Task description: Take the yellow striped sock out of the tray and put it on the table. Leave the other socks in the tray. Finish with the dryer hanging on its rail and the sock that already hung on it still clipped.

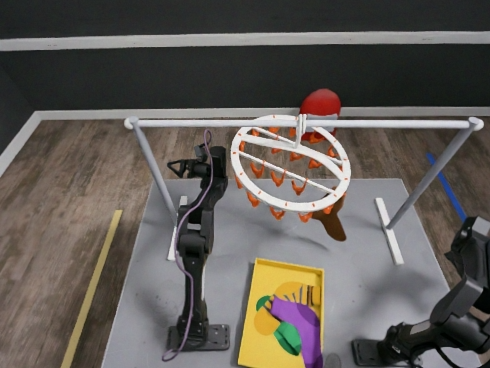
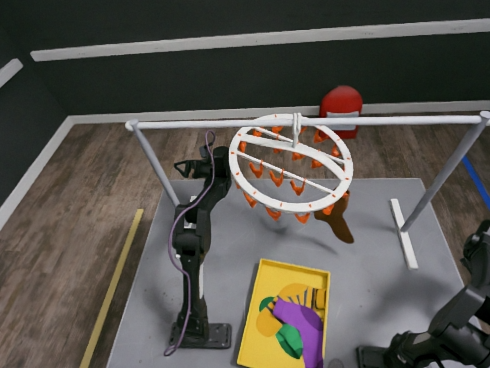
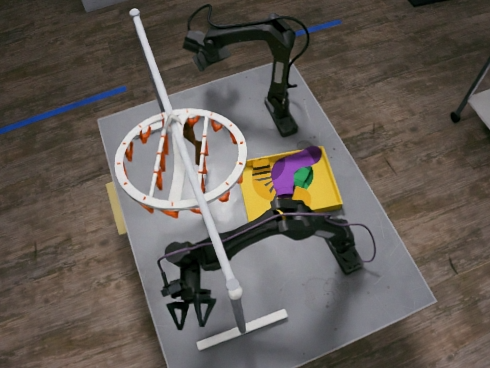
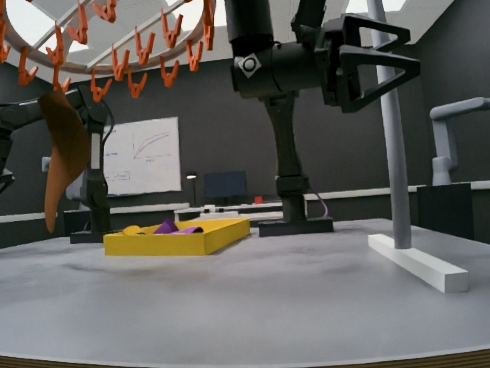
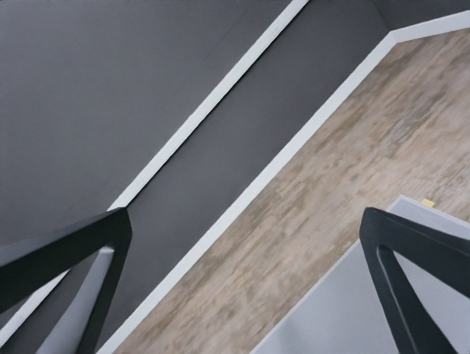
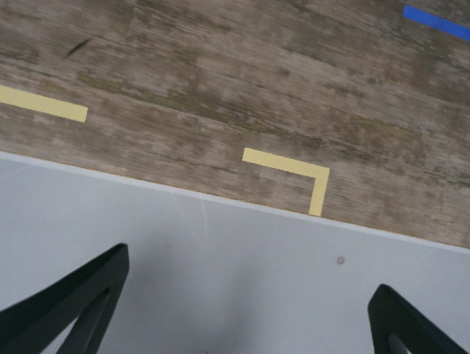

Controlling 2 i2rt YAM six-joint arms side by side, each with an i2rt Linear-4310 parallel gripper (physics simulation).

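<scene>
The yellow striped sock lies in the yellow tray, partly under a purple sock. A green sock lies beside the purple one. The round white dryer hangs on its rail. A brown sock hangs from one of its clips. My left gripper is open and empty, high near a rail post. My right gripper is open and empty above the table.
The rail's posts stand on white feet at both sides of the table. Orange clips hang below the dryer ring. My left arm reaches past the tray's side. A red object stands behind the table.
</scene>
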